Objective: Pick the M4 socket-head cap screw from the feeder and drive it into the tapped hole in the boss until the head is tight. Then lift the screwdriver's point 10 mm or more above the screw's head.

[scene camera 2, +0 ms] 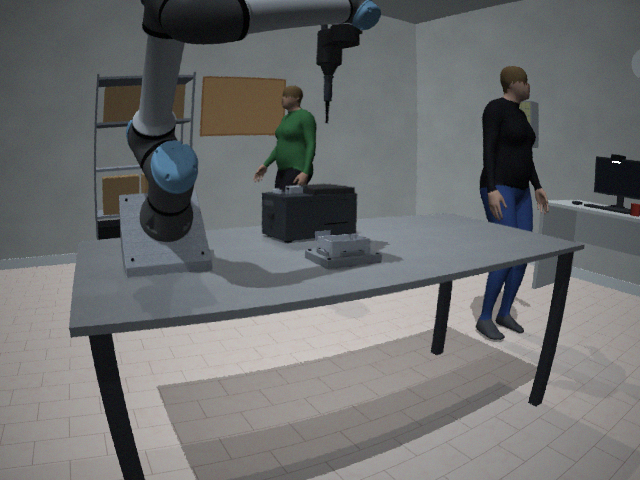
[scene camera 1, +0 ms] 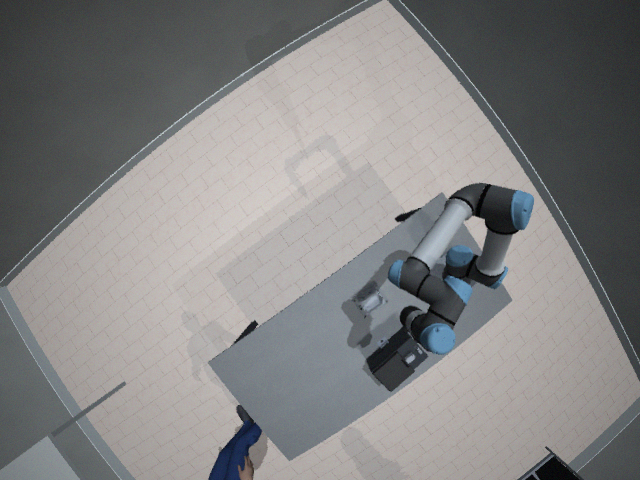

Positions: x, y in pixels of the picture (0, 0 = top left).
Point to a black screw feeder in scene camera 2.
295, 221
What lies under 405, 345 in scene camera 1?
A black screw feeder.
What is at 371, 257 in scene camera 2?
A flat base plate.
